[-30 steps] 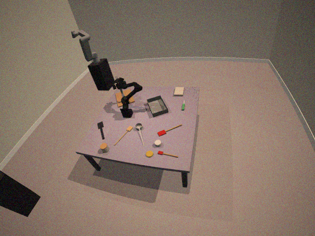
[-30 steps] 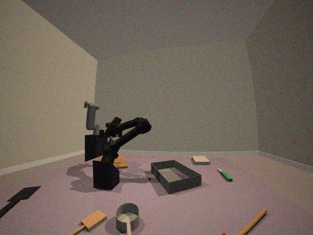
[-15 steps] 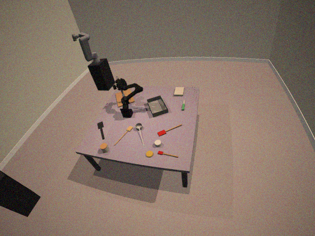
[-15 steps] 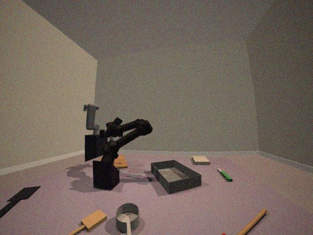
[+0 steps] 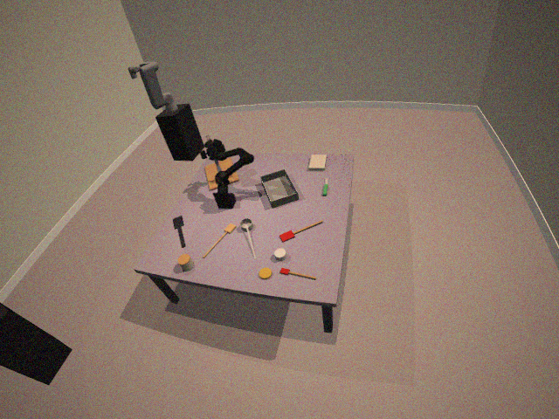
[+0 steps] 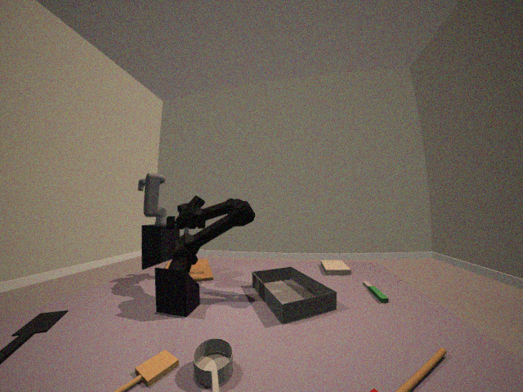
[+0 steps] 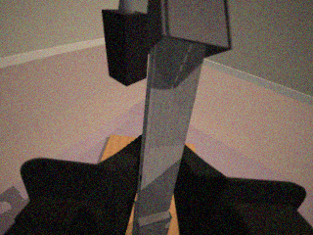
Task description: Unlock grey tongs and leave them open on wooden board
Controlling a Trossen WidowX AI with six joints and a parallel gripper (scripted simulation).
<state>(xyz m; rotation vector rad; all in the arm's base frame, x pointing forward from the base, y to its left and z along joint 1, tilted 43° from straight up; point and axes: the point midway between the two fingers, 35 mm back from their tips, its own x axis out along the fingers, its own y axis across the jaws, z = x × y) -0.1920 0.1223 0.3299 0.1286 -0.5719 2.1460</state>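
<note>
Now: the wooden board 230 mm below my gripper tip. The rest, counted from my gripper tip: roasting tin 560 mm ahead, 210 mm below, 140 mm to the right; then beige block 760 mm ahead, 230 mm below, 210 mm to the left.
</note>
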